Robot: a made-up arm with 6 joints. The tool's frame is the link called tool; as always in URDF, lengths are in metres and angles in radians. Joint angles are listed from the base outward. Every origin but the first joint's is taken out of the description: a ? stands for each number. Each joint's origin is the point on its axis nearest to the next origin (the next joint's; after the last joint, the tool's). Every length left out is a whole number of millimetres.
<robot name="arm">
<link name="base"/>
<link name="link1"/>
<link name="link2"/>
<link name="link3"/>
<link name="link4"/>
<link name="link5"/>
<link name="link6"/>
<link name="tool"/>
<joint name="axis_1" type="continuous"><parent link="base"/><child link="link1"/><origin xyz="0.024 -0.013 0.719" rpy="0.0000 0.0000 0.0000"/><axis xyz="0 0 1"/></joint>
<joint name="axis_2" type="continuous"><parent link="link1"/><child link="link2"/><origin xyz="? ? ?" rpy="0.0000 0.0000 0.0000"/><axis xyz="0 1 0"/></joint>
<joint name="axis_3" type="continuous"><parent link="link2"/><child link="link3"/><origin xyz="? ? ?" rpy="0.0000 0.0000 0.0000"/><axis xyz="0 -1 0"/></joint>
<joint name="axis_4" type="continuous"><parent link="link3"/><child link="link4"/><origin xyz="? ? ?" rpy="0.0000 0.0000 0.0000"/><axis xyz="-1 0 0"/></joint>
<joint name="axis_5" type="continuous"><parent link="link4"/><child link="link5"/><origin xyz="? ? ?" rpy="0.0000 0.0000 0.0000"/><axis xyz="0 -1 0"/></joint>
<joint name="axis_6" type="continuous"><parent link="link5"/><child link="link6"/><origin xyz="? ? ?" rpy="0.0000 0.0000 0.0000"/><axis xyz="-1 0 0"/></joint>
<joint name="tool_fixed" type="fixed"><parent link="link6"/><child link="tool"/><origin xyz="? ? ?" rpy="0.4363 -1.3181 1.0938"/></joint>
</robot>
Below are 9 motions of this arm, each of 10 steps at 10 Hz.
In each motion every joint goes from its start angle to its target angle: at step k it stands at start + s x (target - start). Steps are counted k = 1, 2, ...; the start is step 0. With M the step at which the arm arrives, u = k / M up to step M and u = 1 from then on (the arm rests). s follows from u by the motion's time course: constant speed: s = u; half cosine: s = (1 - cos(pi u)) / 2; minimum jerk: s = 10 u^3 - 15 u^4 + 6 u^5.
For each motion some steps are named. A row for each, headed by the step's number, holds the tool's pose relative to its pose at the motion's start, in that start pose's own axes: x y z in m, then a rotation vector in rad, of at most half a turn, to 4 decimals.
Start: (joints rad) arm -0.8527 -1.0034 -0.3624 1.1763 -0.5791 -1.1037
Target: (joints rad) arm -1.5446 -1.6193 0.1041 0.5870 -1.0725 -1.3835
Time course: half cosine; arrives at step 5
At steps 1, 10:
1: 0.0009 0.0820 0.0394 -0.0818 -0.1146 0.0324
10: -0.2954 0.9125 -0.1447 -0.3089 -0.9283 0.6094

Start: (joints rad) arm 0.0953 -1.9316 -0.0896 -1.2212 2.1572 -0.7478
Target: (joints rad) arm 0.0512 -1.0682 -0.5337 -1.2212 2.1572 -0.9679
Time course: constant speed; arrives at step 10
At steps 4, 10:
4: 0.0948 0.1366 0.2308 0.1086 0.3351 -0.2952
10: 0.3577 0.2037 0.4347 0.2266 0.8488 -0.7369

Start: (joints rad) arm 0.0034 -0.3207 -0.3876 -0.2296 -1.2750 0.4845
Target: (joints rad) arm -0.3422 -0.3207 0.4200 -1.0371 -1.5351 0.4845
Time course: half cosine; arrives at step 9
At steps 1, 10:
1: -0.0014 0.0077 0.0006 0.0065 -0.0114 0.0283
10: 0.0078 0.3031 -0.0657 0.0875 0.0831 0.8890

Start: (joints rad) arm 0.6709 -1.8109 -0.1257 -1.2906 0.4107 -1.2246
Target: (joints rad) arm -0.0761 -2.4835 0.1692 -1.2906 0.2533 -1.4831
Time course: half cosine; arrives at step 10
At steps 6, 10:
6: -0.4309 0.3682 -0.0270 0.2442 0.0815 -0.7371
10: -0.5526 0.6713 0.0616 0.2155 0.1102 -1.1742

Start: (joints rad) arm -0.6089 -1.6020 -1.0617 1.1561 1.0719 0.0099
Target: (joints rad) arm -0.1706 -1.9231 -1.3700 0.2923 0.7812 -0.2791
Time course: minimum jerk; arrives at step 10
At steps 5, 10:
5: -0.1136 0.2185 -0.1095 -0.3357 -0.5669 -0.0656
10: -0.2188 0.3687 -0.3262 -0.5693 -1.2228 -0.0877

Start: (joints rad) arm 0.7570 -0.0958 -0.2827 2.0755 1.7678 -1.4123
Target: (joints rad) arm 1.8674 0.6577 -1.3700 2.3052 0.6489 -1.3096
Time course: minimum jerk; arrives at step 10
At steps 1, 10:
1: -0.0065 -0.0085 0.0062 0.0075 -0.0082 0.0003
10: -0.5014 -0.8583 -0.5005 1.1432 -0.2051 -1.0580

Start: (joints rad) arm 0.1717 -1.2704 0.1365 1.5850 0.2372 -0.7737
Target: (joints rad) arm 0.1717 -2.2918 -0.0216 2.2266 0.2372 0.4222
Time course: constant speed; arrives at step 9
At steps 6, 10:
6: 0.2430 0.7346 -0.0071 -0.6441 1.2540 -0.0318
10: 0.2551 1.0603 -0.1666 -0.9620 1.8237 -0.3195

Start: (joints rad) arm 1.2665 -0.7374 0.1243 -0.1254 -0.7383 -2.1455
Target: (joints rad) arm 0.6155 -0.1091 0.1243 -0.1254 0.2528 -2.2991
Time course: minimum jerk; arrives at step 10
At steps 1, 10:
1: 0.0001 -0.0042 -0.0004 0.0055 -0.0005 0.0044
10: 0.3561 -0.2893 -0.0074 0.6592 0.0991 0.4642

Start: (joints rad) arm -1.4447 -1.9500 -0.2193 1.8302 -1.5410 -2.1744
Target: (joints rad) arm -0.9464 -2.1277 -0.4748 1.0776 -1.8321 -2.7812
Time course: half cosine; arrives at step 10
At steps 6, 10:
6: -0.1353 -0.4212 0.1675 -0.5973 -0.3228 -0.5695
10: -0.2799 -0.5753 0.2927 -0.9914 -0.4004 -0.7686

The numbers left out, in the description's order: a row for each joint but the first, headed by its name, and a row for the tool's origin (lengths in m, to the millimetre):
axis_2: 0.015 -0.005 0.000
axis_3: 0.023 0.000 0.775
axis_4: 0.559 0.000 0.029
axis_5: 0.000 -0.268 0.029
axis_6: 0.028 0.000 0.007
tool: 0.000 -0.013 0.000

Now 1 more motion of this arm.
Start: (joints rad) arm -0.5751 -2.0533 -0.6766 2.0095 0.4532 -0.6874
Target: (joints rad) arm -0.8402 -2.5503 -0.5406 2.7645 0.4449 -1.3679
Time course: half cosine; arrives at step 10
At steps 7, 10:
7: 0.3370 0.2048 -0.2076 -0.2633 0.3319 -0.2373
10: 0.3924 0.2405 -0.2901 -0.3613 0.4043 -0.2997

